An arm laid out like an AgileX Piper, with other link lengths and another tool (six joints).
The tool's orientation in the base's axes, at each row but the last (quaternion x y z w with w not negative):
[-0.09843, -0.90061, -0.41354, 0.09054]
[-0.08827, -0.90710, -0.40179, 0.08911]
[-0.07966, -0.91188, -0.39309, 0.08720]
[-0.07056, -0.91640, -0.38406, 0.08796]
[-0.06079, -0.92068, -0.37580, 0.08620]
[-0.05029, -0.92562, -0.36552, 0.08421]
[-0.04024, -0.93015, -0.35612, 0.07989]
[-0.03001, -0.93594, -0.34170, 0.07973]
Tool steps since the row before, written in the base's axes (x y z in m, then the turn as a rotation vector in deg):
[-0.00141, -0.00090, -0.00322, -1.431, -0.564, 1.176]
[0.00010, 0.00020, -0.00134, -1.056, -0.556, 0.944]
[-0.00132, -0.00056, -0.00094, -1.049, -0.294, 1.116]
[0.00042, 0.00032, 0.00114, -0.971, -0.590, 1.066]
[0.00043, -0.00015, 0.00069, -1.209, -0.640, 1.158]
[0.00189, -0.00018, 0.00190, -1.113, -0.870, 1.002]
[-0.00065, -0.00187, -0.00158, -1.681, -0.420, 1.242]
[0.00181, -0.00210, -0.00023, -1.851, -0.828, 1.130]
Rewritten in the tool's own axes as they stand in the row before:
[0.00048, -0.00327, 0.00149, 1.610, 0.134, -1.068]
[-0.00039, -0.00080, 0.00103, 1.193, 0.061, -0.942]
[0.00103, -0.00132, 0.00035, 1.245, 0.361, -0.868]
[-0.00014, 0.00109, -0.00060, 1.139, 0.136, -1.054]
[-0.00029, 0.00044, -0.00064, 1.389, 0.121, -1.127]
[-0.00149, 0.00143, -0.00171, 1.257, -0.136, -1.184]
[0.00033, -0.00251, -0.00001, 1.867, 0.281, -0.990]
[-0.00183, -0.00155, -0.00141, 2.015, -0.121, -1.147]

